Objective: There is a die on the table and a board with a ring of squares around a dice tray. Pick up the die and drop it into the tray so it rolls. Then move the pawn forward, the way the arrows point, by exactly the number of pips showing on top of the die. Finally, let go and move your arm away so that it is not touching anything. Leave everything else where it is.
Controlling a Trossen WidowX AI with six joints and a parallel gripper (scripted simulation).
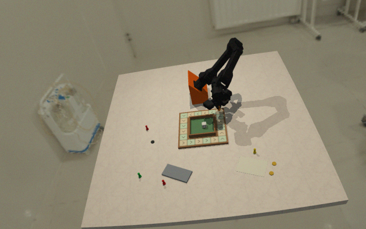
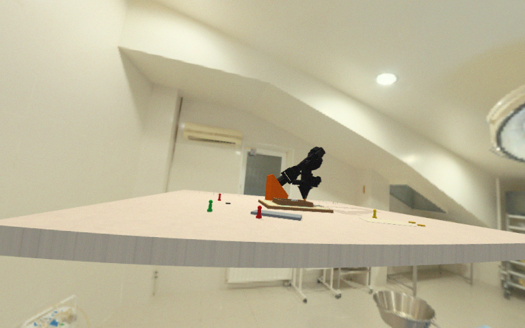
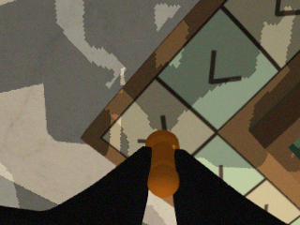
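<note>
My gripper tip is 10 mm below the orange pawn. From my gripper tip the other things lie so: green dice tray (120 mm to the right, 100 mm ahead, 30 mm below); yellow pawn (350 mm ahead, 140 mm to the left, 20 mm below); white die (100 mm to the right, 100 mm ahead, 10 mm below).
</note>
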